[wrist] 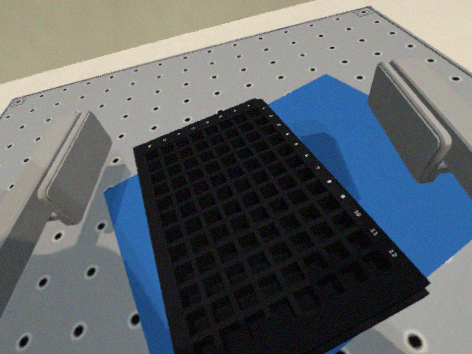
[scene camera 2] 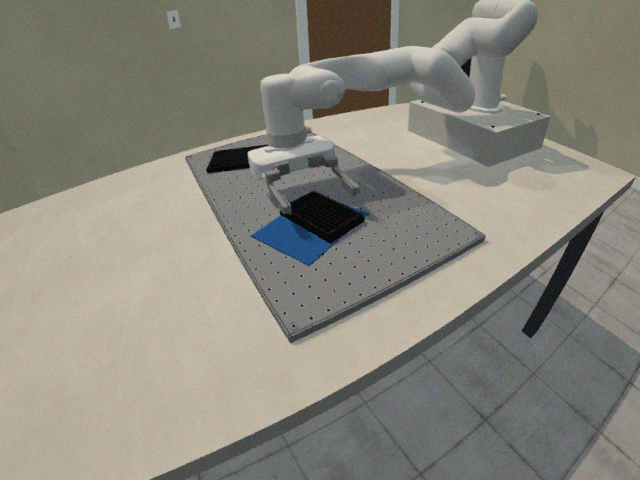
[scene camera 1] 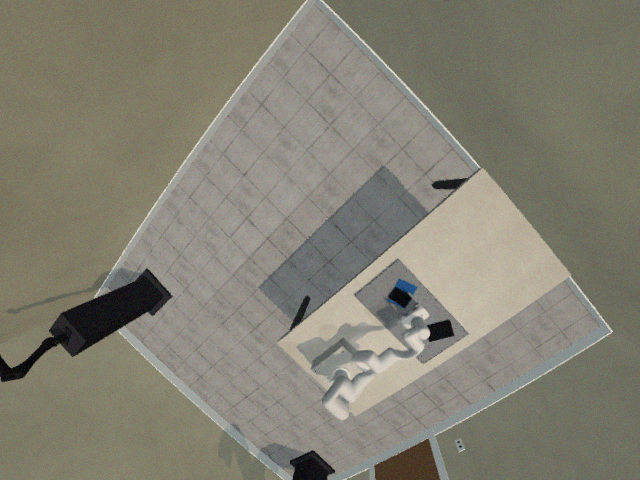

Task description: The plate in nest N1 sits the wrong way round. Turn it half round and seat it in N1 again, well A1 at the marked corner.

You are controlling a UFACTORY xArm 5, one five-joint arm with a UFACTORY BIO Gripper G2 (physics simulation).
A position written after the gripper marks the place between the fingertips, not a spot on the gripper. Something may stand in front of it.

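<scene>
The gripper (scene camera 2: 323,201) is visible, and the wrist view shows the gripper (wrist: 230,104) too. A black well plate (scene camera 2: 328,219) is part of the scene, and the wrist view shows the black well plate (wrist: 253,238) as well. The scene includes a flat blue square (scene camera 2: 282,234); the wrist view also shows the flat blue square (wrist: 333,120). A black nest (scene camera 2: 233,159) can be seen too.
</scene>
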